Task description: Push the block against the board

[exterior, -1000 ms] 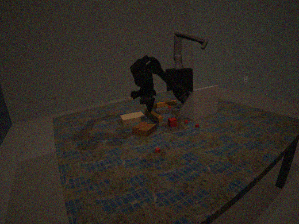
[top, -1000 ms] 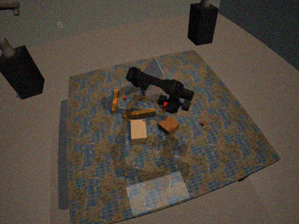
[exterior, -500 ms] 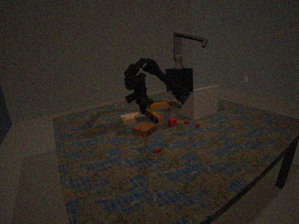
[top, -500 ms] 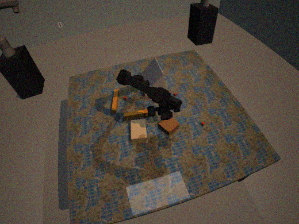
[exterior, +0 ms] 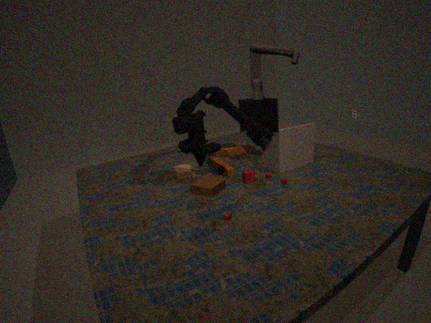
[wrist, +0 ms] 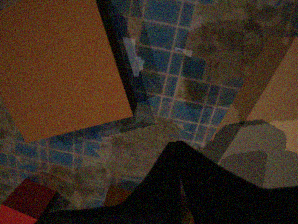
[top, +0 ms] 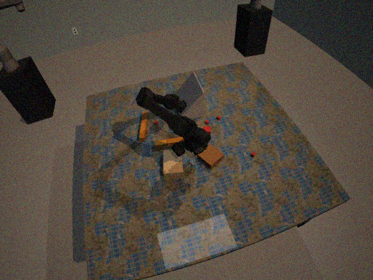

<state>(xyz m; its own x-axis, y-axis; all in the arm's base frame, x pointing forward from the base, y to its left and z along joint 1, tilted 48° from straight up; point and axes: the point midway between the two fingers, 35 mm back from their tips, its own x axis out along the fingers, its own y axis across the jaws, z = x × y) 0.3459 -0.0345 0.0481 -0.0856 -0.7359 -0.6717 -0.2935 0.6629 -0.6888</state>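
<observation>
The square orange-brown block lies 10 cm to the left of my gripper tip, 5 cm below it and 3 cm ahead of it. The rest, counted from my gripper tip: tan block: 10 cm to the right, 5 cm below; red cube: 14 cm to the left, 14 cm behind, 4 cm below.
</observation>
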